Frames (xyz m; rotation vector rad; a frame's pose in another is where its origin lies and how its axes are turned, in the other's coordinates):
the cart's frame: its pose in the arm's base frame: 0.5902 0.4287 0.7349 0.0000 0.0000 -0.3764
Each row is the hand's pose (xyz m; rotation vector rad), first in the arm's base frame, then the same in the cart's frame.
Working: the arm's base frame: its pose in the cart's frame: -0.3913 -0.6156 -0.7349 0.0000 0.0000 0.3764

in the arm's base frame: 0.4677 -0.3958 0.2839 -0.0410 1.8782 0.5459
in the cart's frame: 0.1891 -0.8118 -0.4510 -0.4007 1.8796 0.8007
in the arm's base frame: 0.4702 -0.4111 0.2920 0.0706 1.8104 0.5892
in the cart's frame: 0.1971 -0.8251 -0.4429 -0.2760 1.8356 0.8527
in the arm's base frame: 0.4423 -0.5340 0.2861 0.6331 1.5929 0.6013
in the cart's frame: 0.2163 -0.9497 -0.4488 0.3320 1.7253 0.8772
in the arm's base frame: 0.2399 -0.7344 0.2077 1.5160 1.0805 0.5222
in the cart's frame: 0.1017 -1.2104 -0.5272 1.3156 1.3749 0.7795
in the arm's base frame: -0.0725 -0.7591 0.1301 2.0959 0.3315 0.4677
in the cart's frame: -0.1797 -1.3482 -0.6048 2.0368 0.7321 0.6868
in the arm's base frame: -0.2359 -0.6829 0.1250 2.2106 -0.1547 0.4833
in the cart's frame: -0.3597 -1.3374 -0.6099 2.2455 0.2670 0.6866
